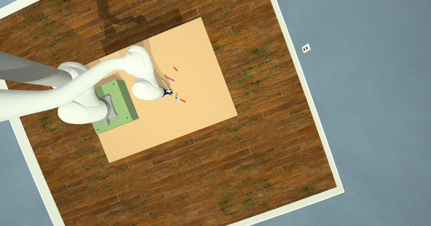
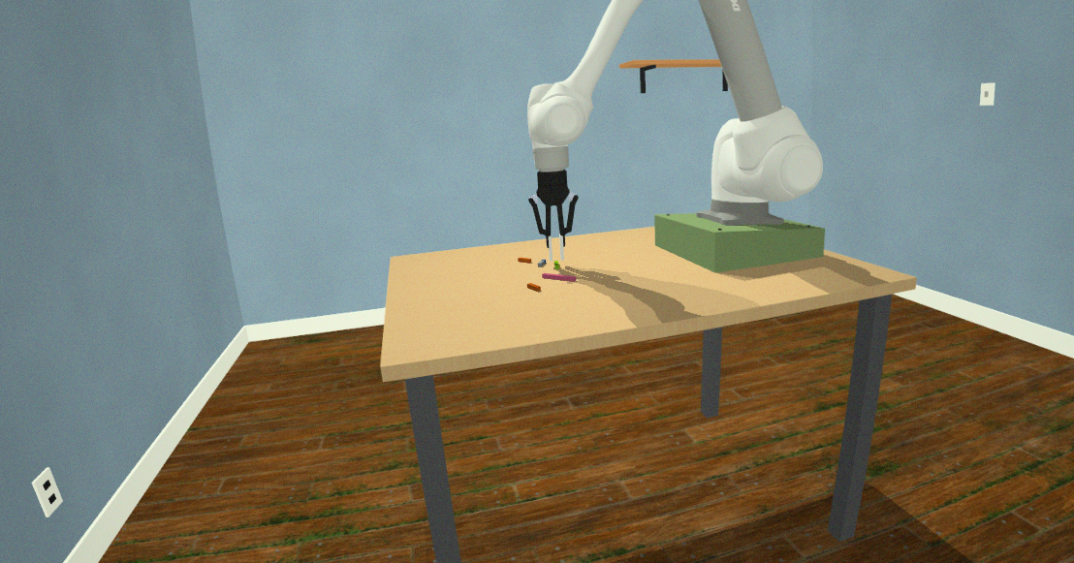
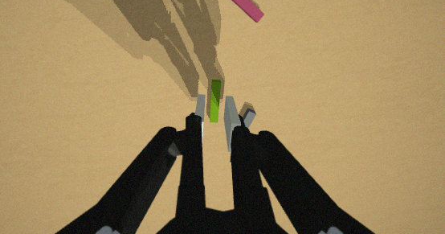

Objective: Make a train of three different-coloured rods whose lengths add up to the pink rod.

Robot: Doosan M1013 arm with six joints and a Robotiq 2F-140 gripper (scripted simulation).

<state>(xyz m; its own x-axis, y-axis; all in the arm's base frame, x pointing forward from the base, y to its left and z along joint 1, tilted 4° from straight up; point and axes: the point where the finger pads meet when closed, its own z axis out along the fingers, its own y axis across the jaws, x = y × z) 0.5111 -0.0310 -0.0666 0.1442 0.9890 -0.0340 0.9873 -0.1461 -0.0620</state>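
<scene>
Now: the lime rod 5 cm below my hand. From my hand the other things lie so: blue rod (3 cm ahead, 5 cm to the right, 5 cm below); then grey rod (4 cm ahead, 3 cm to the right, 5 cm below); then pink rod (2 cm ahead, 12 cm to the left, 5 cm below).
</scene>
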